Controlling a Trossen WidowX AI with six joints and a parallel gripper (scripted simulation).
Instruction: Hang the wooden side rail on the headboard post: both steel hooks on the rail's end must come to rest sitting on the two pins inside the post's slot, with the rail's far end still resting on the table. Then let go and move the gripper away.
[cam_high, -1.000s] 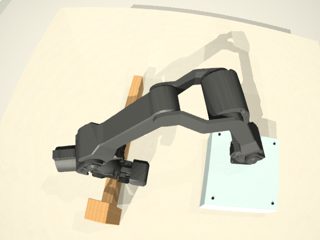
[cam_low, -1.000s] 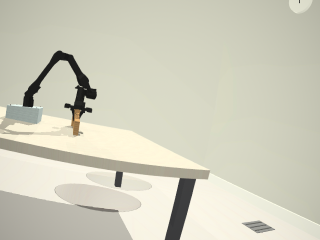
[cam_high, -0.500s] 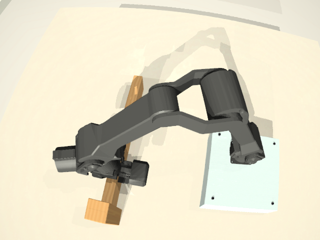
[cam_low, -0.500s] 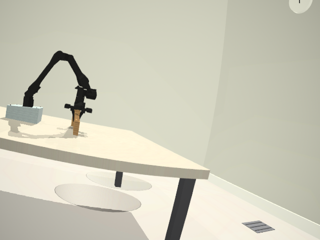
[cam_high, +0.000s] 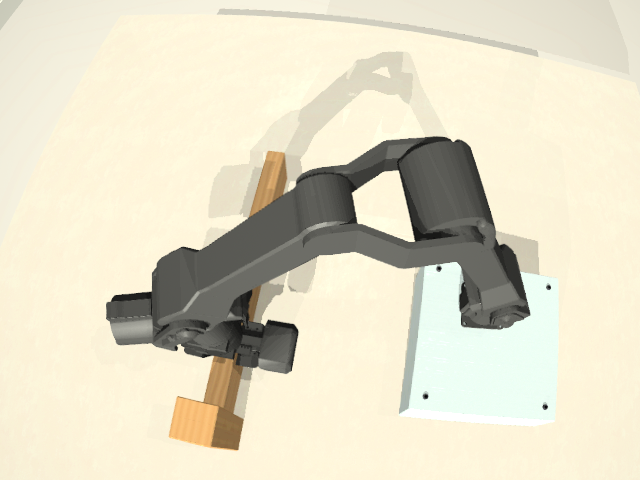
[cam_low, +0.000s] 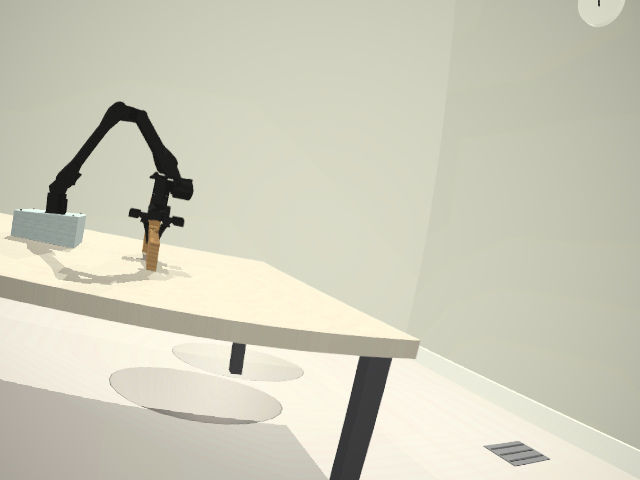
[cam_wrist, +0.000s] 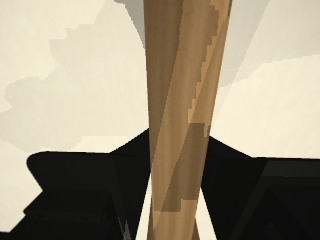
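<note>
The headboard post lies 10 mm ahead of my gripper tip, 110 mm to the left of it and 50 mm above it.
</note>
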